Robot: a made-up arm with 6 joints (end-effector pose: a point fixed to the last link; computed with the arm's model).
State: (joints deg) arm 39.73 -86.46 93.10 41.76 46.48 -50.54
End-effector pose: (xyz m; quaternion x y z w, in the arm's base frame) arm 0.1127 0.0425 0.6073 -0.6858 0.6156 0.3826 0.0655
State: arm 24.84 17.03 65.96 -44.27 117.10 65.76
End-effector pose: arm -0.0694 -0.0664 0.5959 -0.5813 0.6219 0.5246 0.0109
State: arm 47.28 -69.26 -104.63 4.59 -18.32 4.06
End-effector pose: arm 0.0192 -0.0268 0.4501 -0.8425 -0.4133 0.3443 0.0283
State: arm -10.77 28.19 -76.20 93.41 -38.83 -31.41
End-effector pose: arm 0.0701 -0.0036 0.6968 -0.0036 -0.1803 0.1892 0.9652
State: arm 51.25 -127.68 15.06 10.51 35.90 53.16
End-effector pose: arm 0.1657 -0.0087 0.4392 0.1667 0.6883 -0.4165 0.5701
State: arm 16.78 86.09 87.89 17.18 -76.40 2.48
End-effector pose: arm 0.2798 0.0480 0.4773 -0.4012 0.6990 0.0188 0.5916
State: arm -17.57 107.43 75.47 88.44 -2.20 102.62
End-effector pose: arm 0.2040 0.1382 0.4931 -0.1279 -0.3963 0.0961 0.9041
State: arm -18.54 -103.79 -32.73 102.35 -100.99 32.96
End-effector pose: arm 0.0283 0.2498 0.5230 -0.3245 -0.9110 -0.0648 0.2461
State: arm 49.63 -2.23 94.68 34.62 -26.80 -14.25
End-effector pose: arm 0.0327 -0.0203 0.7199 0.1493 -0.2264 -0.6968 0.6640
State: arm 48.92 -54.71 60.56 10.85 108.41 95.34
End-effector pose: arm 0.2165 0.0502 0.5009 -0.2487 0.2465 -0.1891 0.9174
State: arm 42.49 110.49 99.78 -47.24 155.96 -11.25
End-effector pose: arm 0.0857 0.0690 0.6770 0.1833 -0.1602 -0.9170 0.3159
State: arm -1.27 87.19 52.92 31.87 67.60 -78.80
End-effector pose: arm 0.0416 0.0310 0.6048 -0.1431 0.5354 -0.4499 0.7003
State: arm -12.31 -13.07 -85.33 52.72 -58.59 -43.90
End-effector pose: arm -0.0035 -0.0055 0.6529 -0.5568 -0.5044 0.3376 0.5671
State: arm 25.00 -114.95 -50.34 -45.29 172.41 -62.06
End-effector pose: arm 0.1195 -0.1333 0.5377 -0.0435 -0.6050 0.3102 0.7321
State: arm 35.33 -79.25 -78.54 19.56 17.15 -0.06
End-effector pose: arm 0.0024 -0.0336 0.5193 -0.5162 -0.6805 0.4772 0.2067
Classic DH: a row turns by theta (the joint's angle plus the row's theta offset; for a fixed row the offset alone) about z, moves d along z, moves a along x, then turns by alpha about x. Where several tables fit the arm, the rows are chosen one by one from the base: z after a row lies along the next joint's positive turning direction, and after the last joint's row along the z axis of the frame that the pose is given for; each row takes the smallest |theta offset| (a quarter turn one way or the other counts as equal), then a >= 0, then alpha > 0; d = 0 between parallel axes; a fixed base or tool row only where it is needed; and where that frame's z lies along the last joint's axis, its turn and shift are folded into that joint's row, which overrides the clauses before.
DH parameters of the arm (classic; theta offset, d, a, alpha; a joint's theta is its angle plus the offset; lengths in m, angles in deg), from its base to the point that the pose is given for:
base (fixed): 11.68 0.5578 0.1105 86.41
joint 1: -70.77 0.0532 -0.0217 -157.85
joint 2: -87.19 0.0285 0.0248 -87.91
joint 3: -41.73 -0.0558 0.0592 -56.24
joint 4: -86.97 0.0277 0.0554 -53.61
joint 5: 78.56 -0.3723 0.0042 -33.68
joint 6: -18.78 0.2889 0.0397 -90.06
tool (fixed): -50.8 -0.0373 0 0

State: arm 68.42 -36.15 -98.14 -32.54 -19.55 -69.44
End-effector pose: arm -0.0563 0.0074 0.4875 0.8707 0.3259 0.2595 0.2612
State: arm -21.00 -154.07 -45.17 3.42 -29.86 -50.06
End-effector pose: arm 0.0807 0.0064 0.4487 0.6867 0.5835 0.4095 0.1420
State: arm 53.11 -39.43 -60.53 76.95 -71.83 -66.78
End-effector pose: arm 0.0125 0.0628 0.4550 -0.3619 -0.6483 -0.5846 0.3271
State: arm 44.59 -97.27 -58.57 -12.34 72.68 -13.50
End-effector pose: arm -0.0095 -0.0659 0.5403 -0.3950 -0.7805 0.3440 0.3412
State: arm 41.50 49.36 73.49 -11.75 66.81 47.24
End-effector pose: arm 0.0013 -0.0623 0.6780 0.4752 -0.6037 -0.4687 0.4359
